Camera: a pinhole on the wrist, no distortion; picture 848 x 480 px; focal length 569.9 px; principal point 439.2 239.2 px. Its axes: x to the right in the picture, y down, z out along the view. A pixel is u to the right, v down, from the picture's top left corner.
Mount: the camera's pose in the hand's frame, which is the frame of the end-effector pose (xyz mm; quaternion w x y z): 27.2 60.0 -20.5 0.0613 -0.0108 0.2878 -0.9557
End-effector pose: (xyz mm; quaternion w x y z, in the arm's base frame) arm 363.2 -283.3 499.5 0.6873 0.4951 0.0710 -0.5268
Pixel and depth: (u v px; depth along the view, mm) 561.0 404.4 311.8
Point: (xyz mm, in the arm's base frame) 124.0 -409.6 483.4
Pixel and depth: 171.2 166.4 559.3
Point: 167.8 -849.5 457.0
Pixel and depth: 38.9 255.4 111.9
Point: 385.7 -411.2 469.8
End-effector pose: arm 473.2 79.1 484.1 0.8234 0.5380 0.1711 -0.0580
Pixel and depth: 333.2 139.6 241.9
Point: 584.6 -113.0 502.8
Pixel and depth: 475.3 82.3 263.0
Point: 534.3 -146.4 541.7
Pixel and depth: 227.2 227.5 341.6
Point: 663.2 -194.3 431.2
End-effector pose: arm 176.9 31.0 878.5 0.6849 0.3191 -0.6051 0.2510
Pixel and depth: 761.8 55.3 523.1
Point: -106.3 -415.1 641.0
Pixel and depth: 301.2 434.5 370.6
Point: 224.5 -297.4 1010.4
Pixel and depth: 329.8 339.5 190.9
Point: 156.9 -107.3 954.3
